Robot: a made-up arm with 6 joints. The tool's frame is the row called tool.
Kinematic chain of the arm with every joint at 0, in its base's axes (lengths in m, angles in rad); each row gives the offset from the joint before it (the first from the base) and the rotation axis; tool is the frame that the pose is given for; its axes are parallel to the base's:
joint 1: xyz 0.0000 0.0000 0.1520 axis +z
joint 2: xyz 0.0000 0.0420 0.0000 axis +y
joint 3: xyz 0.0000 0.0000 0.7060 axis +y
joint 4: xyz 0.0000 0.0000 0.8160 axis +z
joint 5: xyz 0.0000 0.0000 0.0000 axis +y
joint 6: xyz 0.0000 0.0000 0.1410 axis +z
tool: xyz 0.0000 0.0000 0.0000
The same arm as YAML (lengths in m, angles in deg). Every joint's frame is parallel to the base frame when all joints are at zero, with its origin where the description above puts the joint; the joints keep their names.
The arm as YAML. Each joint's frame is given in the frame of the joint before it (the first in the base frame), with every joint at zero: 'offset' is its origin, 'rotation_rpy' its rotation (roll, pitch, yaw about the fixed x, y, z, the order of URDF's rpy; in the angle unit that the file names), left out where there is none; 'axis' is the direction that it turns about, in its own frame. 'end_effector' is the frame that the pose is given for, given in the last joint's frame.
length_unit: m
angle_unit: deg
chain:
  - id: joint 1
    offset: [0.0, 0.0, 0.152]
    axis: [0.0, 0.0, 1.0]
  - id: joint 2
    offset: [0.0, 0.042, 0.0]
    axis: [0.0, 1.0, 0.0]
  - id: joint 3
    offset: [0.0, 0.0, 0.706]
    axis: [0.0, 1.0, 0.0]
  - id: joint 4
    offset: [0.0, 0.0, 0.816]
    axis: [0.0, 0.0, 1.0]
  - id: joint 5
    offset: [0.0, 0.0, 0.0]
    axis: [0.0, 1.0, 0.0]
  - id: joint 6
    offset: [0.0, 0.0, 0.141]
    axis: [0.0, 0.0, 1.0]
end_effector:
  offset: [0.0, 0.0, 0.0]

